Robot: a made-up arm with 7 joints.
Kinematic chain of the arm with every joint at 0, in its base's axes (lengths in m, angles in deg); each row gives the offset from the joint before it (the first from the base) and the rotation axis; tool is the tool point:
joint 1: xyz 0 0 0 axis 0 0.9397 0.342
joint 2: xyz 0 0 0 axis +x
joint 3: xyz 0 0 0 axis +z
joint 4: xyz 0.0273 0 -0.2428 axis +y
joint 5: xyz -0.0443 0 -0.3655 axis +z
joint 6: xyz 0 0 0 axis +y
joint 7: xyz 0 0 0 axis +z
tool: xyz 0 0 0
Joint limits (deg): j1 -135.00..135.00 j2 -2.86..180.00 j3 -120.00..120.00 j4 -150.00..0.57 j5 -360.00..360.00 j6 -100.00..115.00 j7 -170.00..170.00
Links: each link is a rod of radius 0.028 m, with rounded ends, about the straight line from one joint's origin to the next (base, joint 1, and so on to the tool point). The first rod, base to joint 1, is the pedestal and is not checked.
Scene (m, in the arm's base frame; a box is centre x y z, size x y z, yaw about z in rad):
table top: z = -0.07
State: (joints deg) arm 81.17 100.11 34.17 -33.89 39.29 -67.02 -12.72
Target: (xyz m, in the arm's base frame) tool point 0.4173 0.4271 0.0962
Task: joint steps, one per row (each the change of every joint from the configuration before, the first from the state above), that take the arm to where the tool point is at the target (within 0.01 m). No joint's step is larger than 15 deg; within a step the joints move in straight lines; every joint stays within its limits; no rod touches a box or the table.
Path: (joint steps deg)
1: -0.80 13.49 2.59 0.67 0.00 0.00 0.00
2: -0.81 13.49 2.59 0.67 0.00 0.00 0.00
3: -0.80 13.49 2.58 0.67 0.00 0.00 0.00

